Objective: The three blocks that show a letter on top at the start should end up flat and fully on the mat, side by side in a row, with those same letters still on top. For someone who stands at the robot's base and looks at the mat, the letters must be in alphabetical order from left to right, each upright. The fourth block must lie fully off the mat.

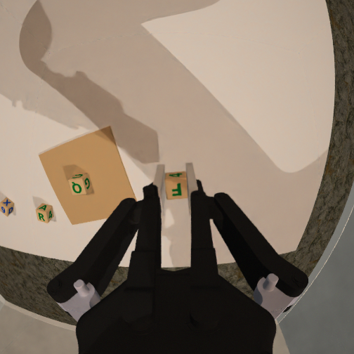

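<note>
My gripper (175,173) is shut on a wooden block (176,186) with a green F on its large visible face and a narrow strip of another green character above it. The held block is to the right of the tan mat (102,207). On the mat, left of its middle, stands a block (79,184) showing a green Q, a green G and a third, foreshortened character. Left of the mat is a block (44,213) with green A, R and another character. At the far left is a block (7,206) with blue characters, among them an X.
The pale table top (240,60) carries broad arm shadows. Its rounded edge runs along the right and the bottom, with dark mottled ground (344,100) beyond it. The two left blocks stand near the bottom-left table edge.
</note>
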